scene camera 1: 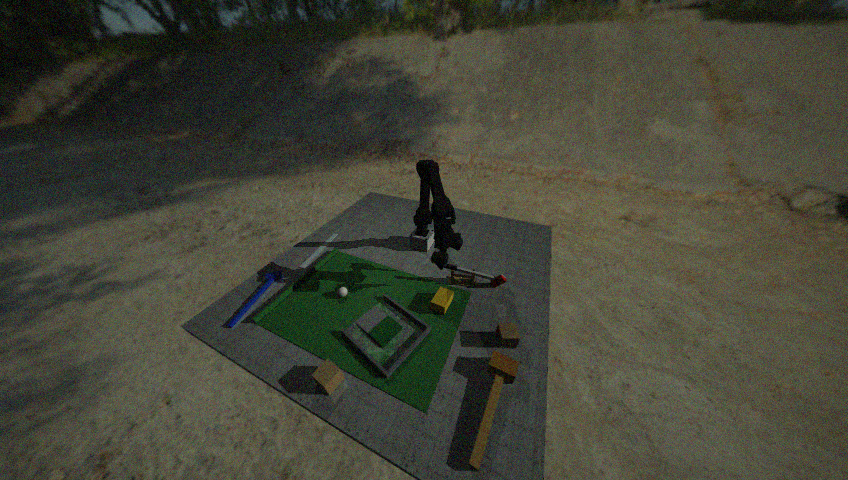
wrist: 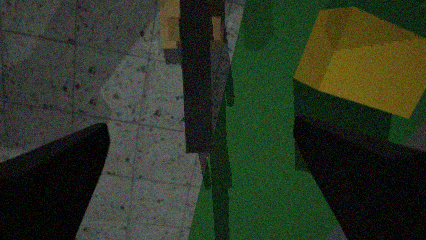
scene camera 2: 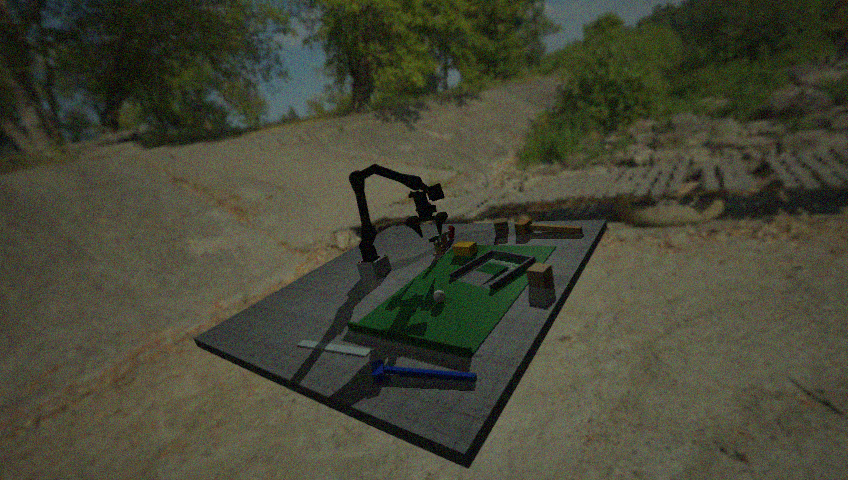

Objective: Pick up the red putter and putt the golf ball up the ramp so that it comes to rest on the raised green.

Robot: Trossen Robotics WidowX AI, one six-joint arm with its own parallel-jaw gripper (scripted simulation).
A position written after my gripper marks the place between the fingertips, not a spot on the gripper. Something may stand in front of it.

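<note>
Gripper state: my gripper (wrist: 203,128) holds nothing and is open. A blue putter (scene camera 2: 378,371) is present; in the wrist view the putter is out of frame. Also present: a yellow block (wrist: 362,58).
</note>
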